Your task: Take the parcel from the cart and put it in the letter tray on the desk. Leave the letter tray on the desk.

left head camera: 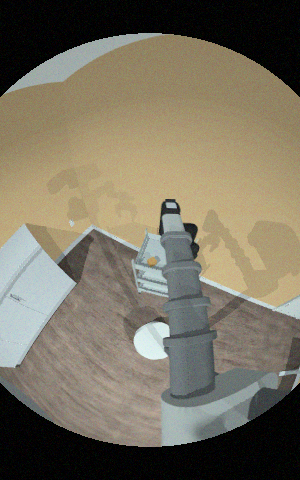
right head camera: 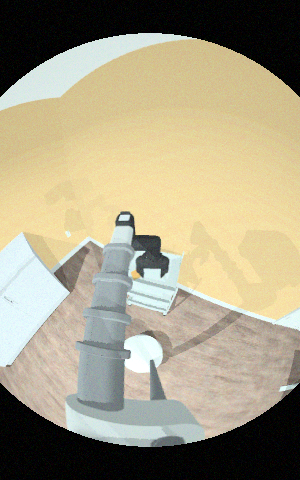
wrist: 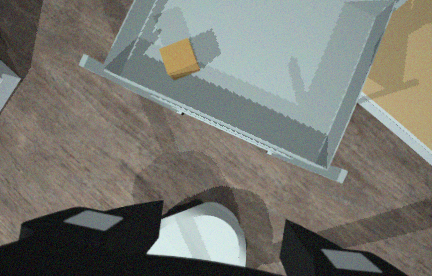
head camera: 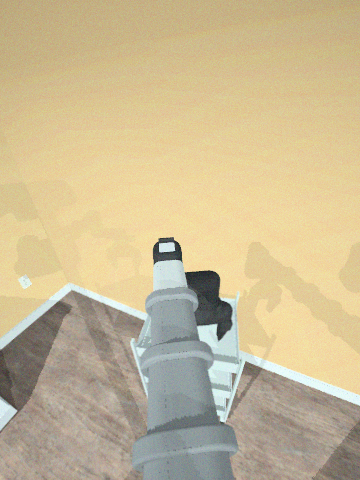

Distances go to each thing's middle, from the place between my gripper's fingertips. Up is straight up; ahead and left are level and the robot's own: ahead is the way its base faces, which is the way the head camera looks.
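Scene:
Position of my gripper relative to the parcel (wrist: 179, 59): 310 mm above it, 120 mm to the right of it, 190 mm short of it.

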